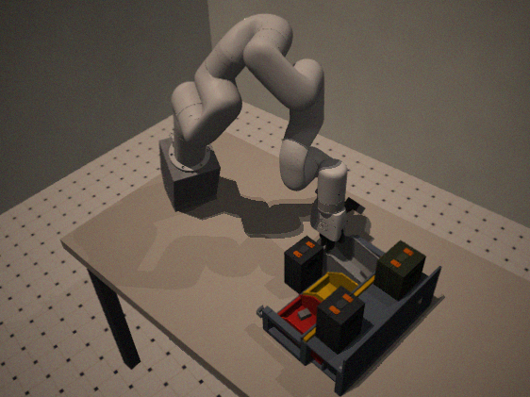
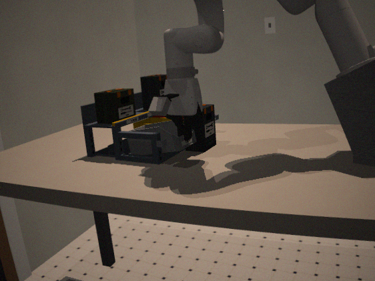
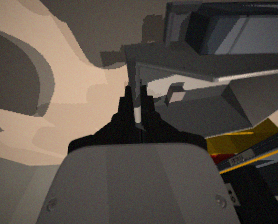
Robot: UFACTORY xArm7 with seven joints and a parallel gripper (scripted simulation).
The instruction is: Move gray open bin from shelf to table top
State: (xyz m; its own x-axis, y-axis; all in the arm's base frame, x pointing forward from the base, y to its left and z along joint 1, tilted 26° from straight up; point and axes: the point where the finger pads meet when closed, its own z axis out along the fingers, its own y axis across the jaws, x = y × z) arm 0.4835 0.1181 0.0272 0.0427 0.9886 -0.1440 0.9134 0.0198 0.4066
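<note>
My gripper is now 8 cm short of the gray open bin and 2 cm above it. Also, from my hand: yellow bin (14 cm ahead, 12 cm to the right, 3 cm below); red bin (13 cm ahead, 23 cm to the right, 3 cm below); dark box (11 cm to the right, 1 cm below).
</note>
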